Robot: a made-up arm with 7 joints.
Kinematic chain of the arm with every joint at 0, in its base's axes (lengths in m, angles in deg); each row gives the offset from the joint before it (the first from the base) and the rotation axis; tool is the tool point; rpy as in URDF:
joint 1: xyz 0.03 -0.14 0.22 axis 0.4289 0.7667 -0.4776
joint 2: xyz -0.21 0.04 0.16 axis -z
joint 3: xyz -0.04 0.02 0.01 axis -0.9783 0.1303 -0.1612
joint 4: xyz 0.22 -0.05 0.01 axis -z
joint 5: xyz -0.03 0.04 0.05 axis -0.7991 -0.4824 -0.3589
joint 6: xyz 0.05 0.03 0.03 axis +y
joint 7: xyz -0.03 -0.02 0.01 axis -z
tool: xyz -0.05 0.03 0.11 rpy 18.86 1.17 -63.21
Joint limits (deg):
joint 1: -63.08..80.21
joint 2: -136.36..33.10
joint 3: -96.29..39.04
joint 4: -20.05..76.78
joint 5: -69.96..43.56
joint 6: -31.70..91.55
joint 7: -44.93..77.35
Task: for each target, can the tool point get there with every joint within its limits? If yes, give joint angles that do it. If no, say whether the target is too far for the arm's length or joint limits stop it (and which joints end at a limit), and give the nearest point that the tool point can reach.
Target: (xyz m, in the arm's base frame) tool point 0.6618 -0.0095 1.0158
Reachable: no: too far | nearest point 0.3736 -0.0928 0.7474 | short by 0.402 m
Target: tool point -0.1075 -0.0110 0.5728
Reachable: yes | joints -29.91 -2.95 -8.71 5.89 -19.88 37.50 28.59
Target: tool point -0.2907 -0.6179 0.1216
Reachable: no: joint limits stop it (at a limit: joint 1, joint 2, joint 3, joint 5) | nearest point -0.3735 -0.3686 0.1014 | short by 0.263 m
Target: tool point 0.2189 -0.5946 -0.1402
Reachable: no: joint limits stop it (at a limit: joint 1, joint 4, joint 5) | nearest point 0.1606 -0.4079 0.1560 | short by 0.355 m
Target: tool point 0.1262 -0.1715 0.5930
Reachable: yes | joints 31.04 -35.90 -36.52 11.74 -11.44 -7.85 19.23
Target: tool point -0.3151 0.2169 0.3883
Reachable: yes | joints -25.54 -83.40 -4.51 -3.31 -40.35 73.37 -14.99
